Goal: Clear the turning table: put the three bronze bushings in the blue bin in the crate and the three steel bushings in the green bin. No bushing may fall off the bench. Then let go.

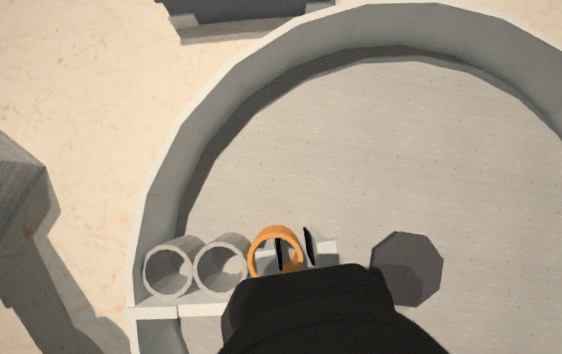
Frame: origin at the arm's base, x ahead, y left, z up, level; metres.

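Where they show: gripper, fingertip midpoint: (292,241).
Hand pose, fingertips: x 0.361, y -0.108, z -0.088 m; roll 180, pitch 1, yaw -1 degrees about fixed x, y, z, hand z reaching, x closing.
Note:
Each offset is from my fingertips to the centre of the thing. "pt": to the spot under its first point.
A bronze bushing @[0.014 m back, 0.004 m right, 0.013 m up] (275,231) stands upright on the turning table @[0.091 m ahead, 0.039 m right, 0.007 m down] (400,150), its lower side hidden by the gripper body. My gripper (292,241) is open: its left fingertip shows inside the ring of the bronze bushing and its right fingertip outside it, with the bushing's right wall between them, not clamped. How deep the fingertip reaches cannot be told. Two steel bushings @[0.091 m back, 0.001 m right, 0.013 m up] (188,242) @[0.053 m back, 0.005 m right, 0.013 m up] (235,240) stand side by side left of the bronze one, close to the table's raised rim. Part of the crate @[pt 0.005 m back, 0.248 m left, 0.046 m down] (250,11) shows at the top edge; the coloured bins do not show.
A light divider bar @[pt 0.066 m back, 0.027 m right, 0.041 m up] (202,310) runs from the rim behind the bushings, near the lower edge. A dark eight-sided hub @[0.091 m ahead, 0.039 m right, 0.002 m down] (412,250) lies right of the gripper. The table's tall grey rim curves around. A grey angular object (17,187) and shadow are at the left edge.

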